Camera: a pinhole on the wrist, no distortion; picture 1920 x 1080 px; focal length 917.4 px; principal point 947.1 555.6 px. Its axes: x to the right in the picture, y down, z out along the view. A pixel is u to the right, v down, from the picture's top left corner.
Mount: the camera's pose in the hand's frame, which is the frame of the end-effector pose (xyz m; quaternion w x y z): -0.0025 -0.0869 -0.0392 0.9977 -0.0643 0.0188 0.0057
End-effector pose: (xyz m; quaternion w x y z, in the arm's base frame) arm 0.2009 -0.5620 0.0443 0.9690 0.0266 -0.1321 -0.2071
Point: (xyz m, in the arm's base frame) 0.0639 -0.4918 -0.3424
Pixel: behind the camera
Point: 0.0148 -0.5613 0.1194
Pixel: 79.3 574.6
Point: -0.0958 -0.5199 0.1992
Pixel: 73.5 532.8
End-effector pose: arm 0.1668 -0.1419 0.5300 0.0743 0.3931 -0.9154 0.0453
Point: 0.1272 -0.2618 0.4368
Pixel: 1486.5 639.2
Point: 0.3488 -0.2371 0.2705
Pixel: 574.3 83.1
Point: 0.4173 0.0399 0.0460
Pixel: 140.4 529.3
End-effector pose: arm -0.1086 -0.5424 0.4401 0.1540 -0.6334 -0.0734 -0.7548
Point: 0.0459 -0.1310 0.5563
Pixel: outside the picture
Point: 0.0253 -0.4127 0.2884
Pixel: outside the picture
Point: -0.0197 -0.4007 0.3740
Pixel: 314.4 366.5
